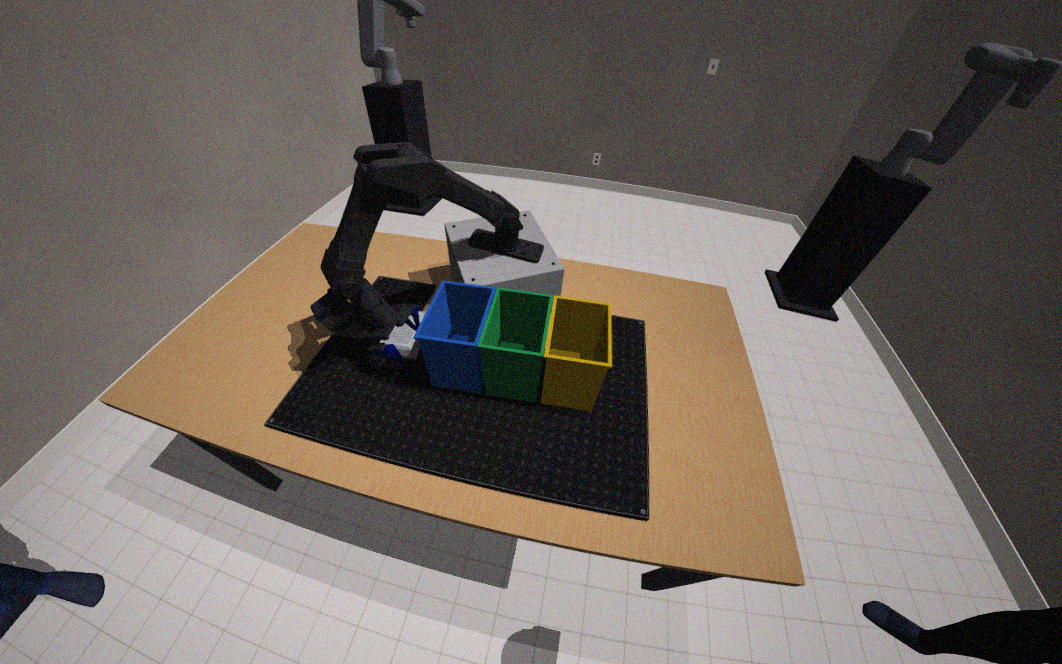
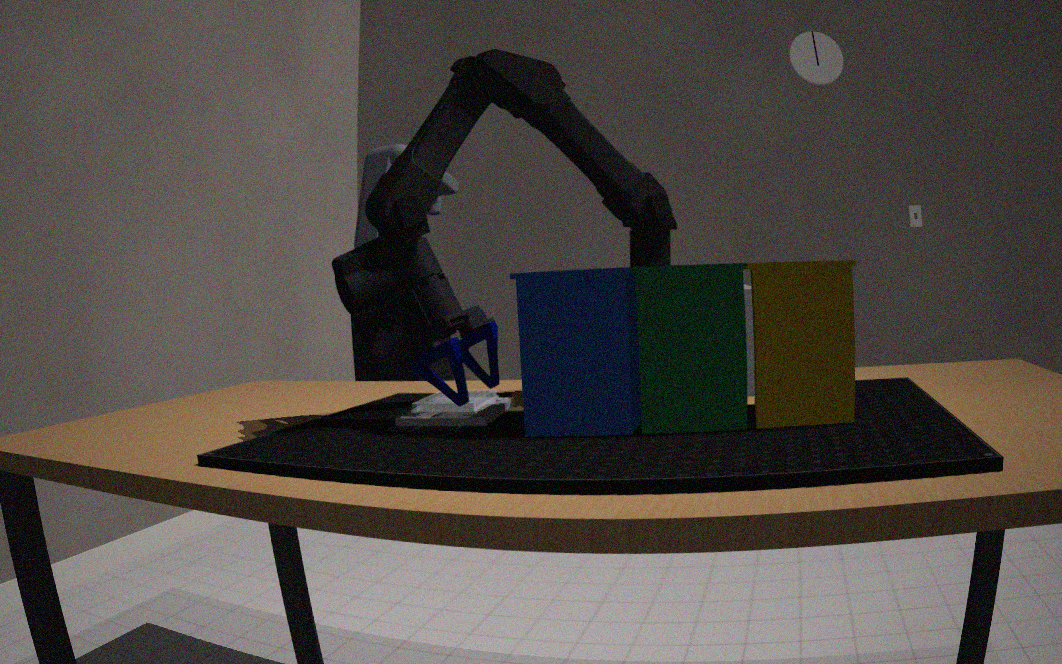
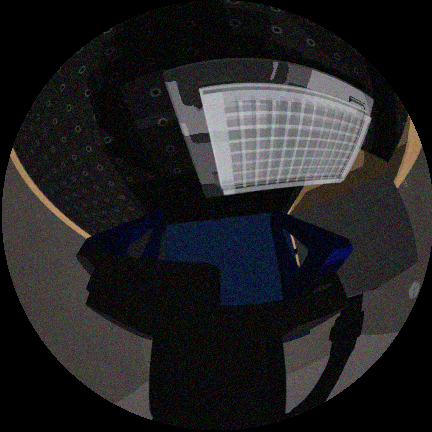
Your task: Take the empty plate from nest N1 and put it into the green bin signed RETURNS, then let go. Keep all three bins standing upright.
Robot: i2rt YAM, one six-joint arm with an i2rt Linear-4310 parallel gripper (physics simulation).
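Seen in the pictures: gripper, fingertip midpoint: (image 1: 411, 346) (image 2: 480, 395) (image 3: 216, 214); arm's base at its link origin: (image 1: 506, 246) (image 3: 352, 285).
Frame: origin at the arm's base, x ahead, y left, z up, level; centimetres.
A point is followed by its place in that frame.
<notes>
A pale gridded plate (image 1: 402, 342) {x 29.4, y -18.7, z -14.0 cm} (image 2: 446, 402) {x 30.6, y -19.8, z -13.7 cm} (image 3: 290, 140) {x 26.0, y -21.3, z -14.5 cm} lies flat in a grey nest (image 2: 446, 421) {x 32.8, y -18.9, z -15.8 cm} (image 3: 220, 72) {x 30.8, y -25.4, z -15.2 cm} left of the bins. No nest label is readable. My gripper (image 1: 402, 332) {x 30.9, y -14.9, z -12.7 cm} (image 2: 478, 393) {x 30.9, y -14.9, z -12.7 cm} (image 3: 216, 214) {x 30.9, y -14.9, z -12.7 cm} is open and empty; its blue fingers stand apart, tilted, low over or beside the plate on its bin side. The exact gap to the plate cannot be told. The green bin (image 1: 512, 377) {x 35.7, y 12.8, z -7.7 cm} (image 2: 692, 352) {x 35.8, y 12.2, z -7.7 cm} stands upright between the upright blue bin (image 1: 456, 369) {x 37.1, y 0.4, z -8.0 cm} (image 2: 579, 360) {x 37.1, y -0.1, z -8.1 cm} (image 3: 225, 245) {x 29.7, y -7.6, z -12.4 cm} and the upright yellow bin (image 1: 575, 385) {x 34.4, y 26.1, z -7.0 cm} (image 2: 802, 352) {x 34.5, y 24.8, z -8.3 cm}. No RETURNS sign is readable.
The black mat (image 1: 469, 446) {x 49.5, y 7.5, z -16.4 cm} (image 2: 595, 461) {x 49.4, y 5.0, z -16.4 cm} lies on the wooden table (image 1: 704, 438) {x 33.3, y 58.3, z -17.7 cm} (image 2: 595, 528) {x 63.8, y 9.2, z -18.5 cm}. My arm's grey base box (image 1: 512, 274) {x 9.5, y 4.7, z -1.5 cm} stands behind the bins. The blue bin is nearest the gripper. Two other arms stand on black pedestals (image 1: 399, 109) (image 1: 849, 227) beyond the table.
</notes>
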